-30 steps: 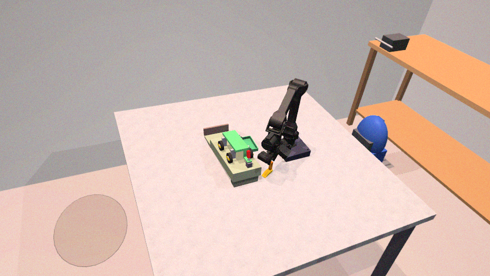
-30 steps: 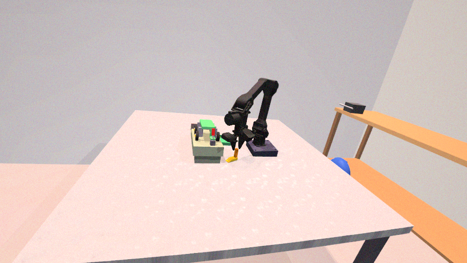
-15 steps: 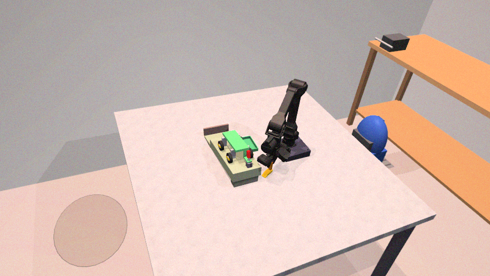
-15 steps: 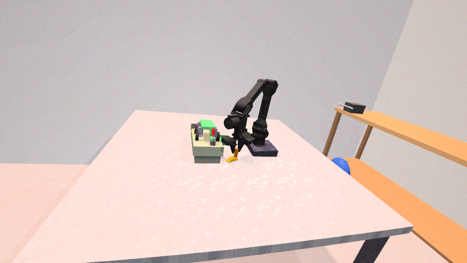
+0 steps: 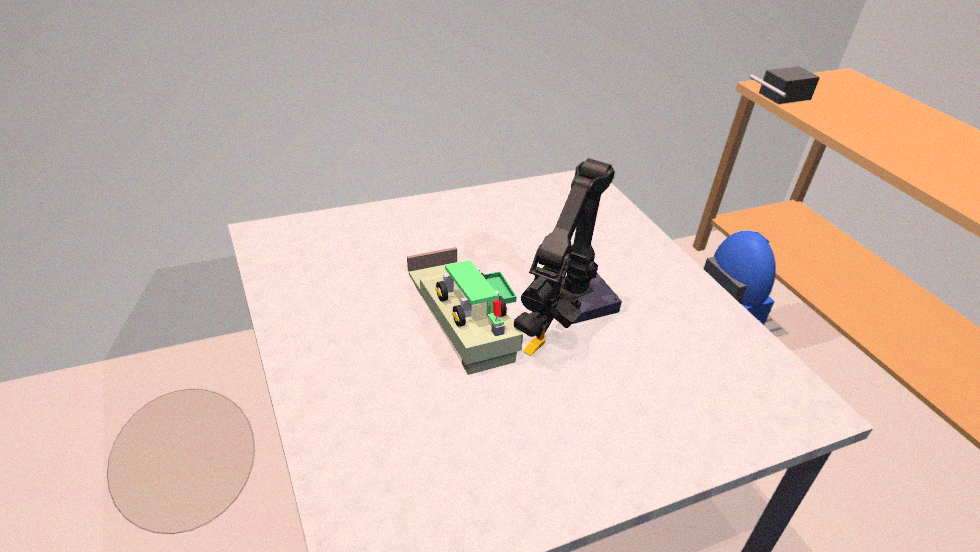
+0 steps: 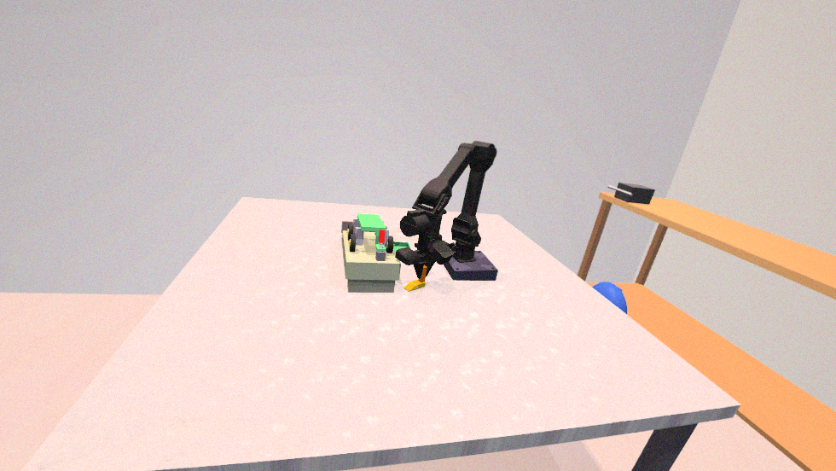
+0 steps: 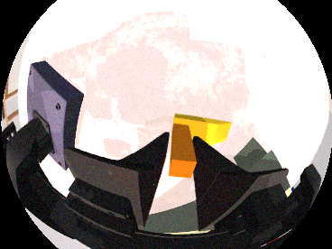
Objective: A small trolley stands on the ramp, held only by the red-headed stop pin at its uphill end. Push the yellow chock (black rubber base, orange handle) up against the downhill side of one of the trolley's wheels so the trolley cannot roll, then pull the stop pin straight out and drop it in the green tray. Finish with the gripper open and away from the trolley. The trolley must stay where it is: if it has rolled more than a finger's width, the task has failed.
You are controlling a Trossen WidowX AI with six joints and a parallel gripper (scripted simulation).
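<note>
The trolley is 140 mm ahead of my gripper tip, 130 mm to the right of it and 90 mm above it. From my gripper tip the other things lie so: red-headed stop pin (130 mm ahead, 110 mm above, 20 mm to the right); then yellow chock (20 mm ahead, 10 mm to the left, 10 mm below); then pale ramp block (140 mm to the right, 130 mm ahead, 20 mm above).
</note>
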